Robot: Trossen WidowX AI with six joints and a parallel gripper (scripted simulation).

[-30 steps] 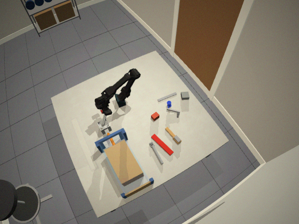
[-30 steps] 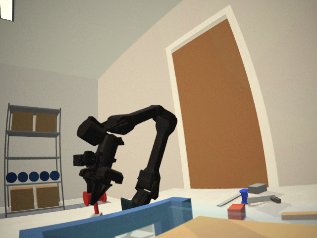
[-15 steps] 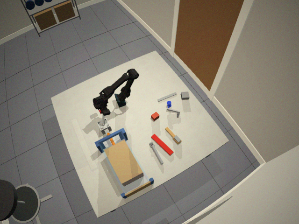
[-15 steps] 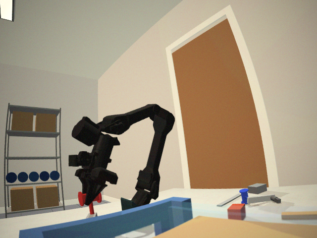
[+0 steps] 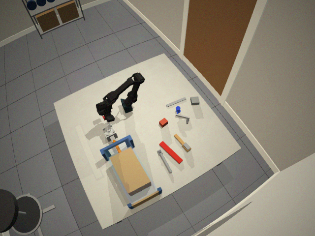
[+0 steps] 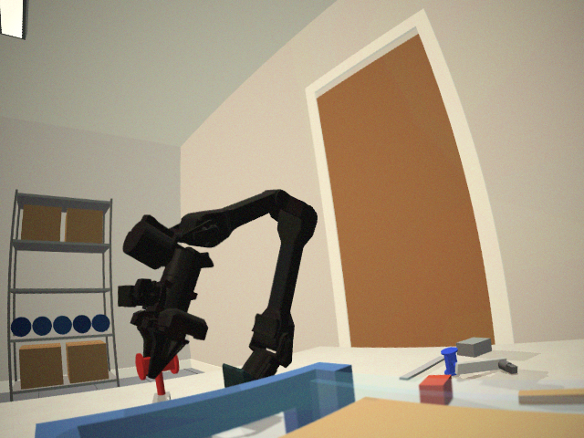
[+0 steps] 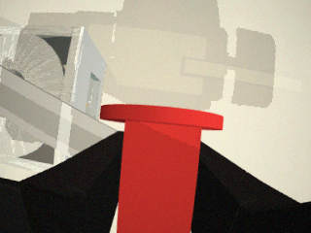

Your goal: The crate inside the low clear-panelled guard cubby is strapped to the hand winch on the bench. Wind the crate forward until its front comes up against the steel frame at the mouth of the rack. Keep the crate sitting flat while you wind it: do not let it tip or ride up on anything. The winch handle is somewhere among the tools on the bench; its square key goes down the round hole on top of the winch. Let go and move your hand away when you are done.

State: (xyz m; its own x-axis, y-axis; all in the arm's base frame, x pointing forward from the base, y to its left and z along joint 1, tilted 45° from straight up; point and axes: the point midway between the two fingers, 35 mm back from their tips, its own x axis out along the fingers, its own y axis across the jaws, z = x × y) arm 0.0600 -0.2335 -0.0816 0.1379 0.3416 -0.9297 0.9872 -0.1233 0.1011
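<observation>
My gripper tip is now 10 cm above the winch, 8 cm short of it and 3 cm to the left of it. The rest, counted from my gripper tip: red bar 49 cm ahead, 32 cm to the left, 12 cm below; red grip 2 cm to the left; crank with blue knob 59 cm to the left, 26 cm ahead, 11 cm below.
</observation>
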